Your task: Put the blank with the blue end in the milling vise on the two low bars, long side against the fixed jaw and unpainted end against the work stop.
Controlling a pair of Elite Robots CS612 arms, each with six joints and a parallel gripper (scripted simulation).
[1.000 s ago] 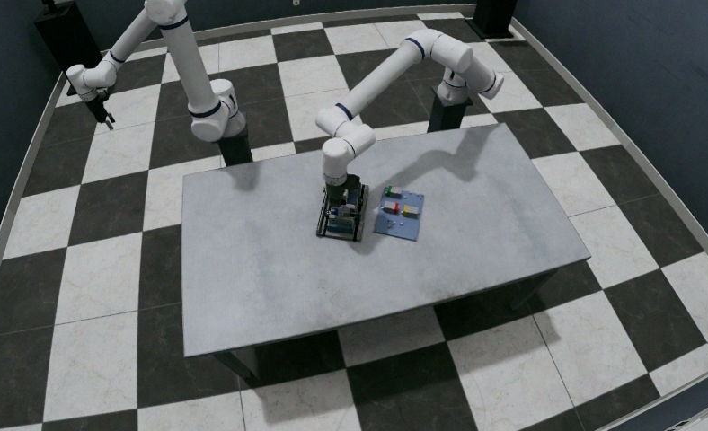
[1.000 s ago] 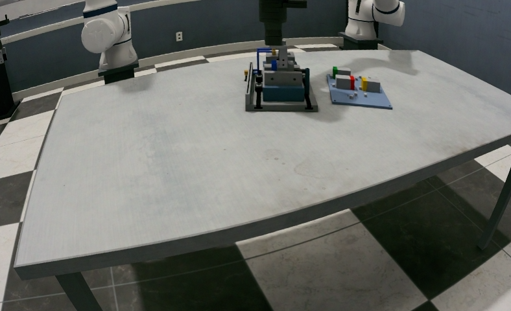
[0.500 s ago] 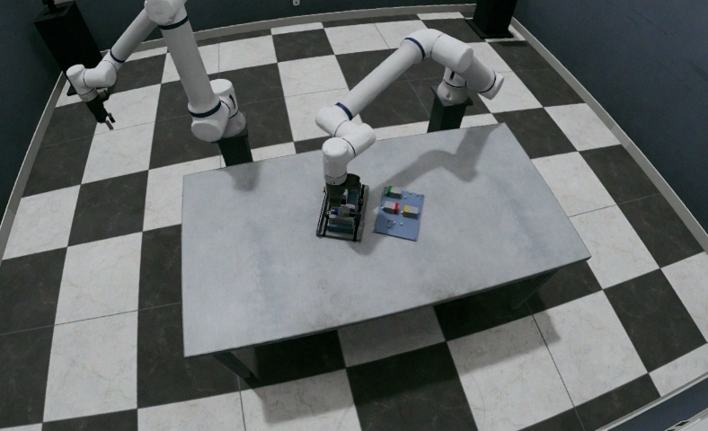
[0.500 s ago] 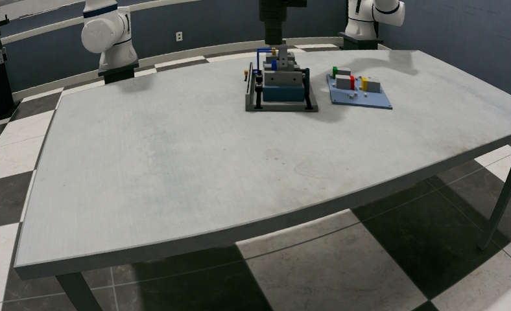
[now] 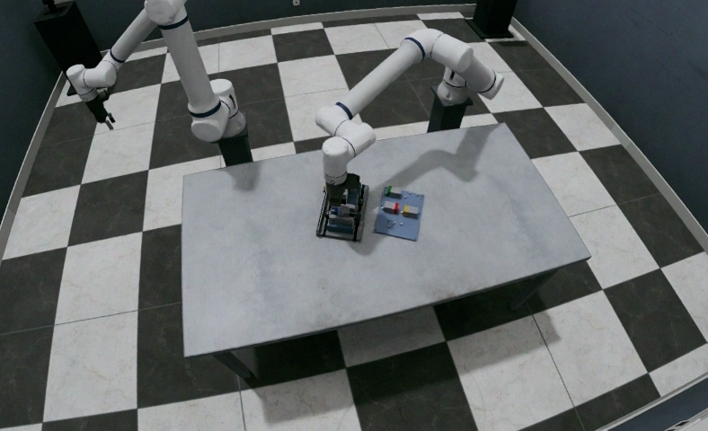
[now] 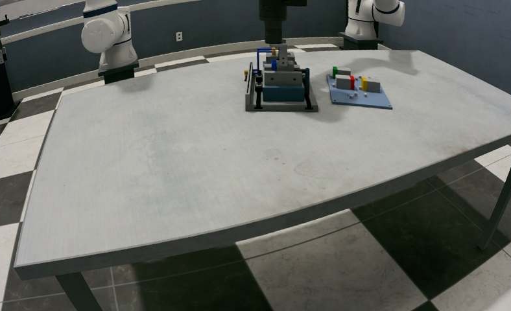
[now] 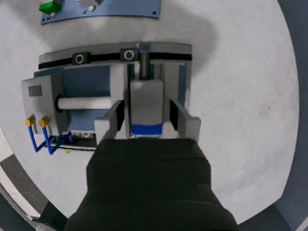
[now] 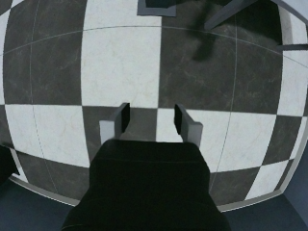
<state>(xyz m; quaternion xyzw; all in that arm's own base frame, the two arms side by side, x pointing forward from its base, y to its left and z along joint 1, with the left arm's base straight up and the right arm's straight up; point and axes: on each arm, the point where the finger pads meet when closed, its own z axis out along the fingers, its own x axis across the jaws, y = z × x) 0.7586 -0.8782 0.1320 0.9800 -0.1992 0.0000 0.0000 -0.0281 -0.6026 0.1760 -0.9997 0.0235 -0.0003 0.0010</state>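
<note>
My left gripper is now 3 cm above the blue-ended blank. Round my left hand: fixed jaw 5 cm below, 3 cm ahead, 1 cm to the right; moving jaw 5 cm below, 3 cm behind, 1 cm to the left; work stop 4 cm to the left, 4 cm below, 1 cm ahead.
</note>
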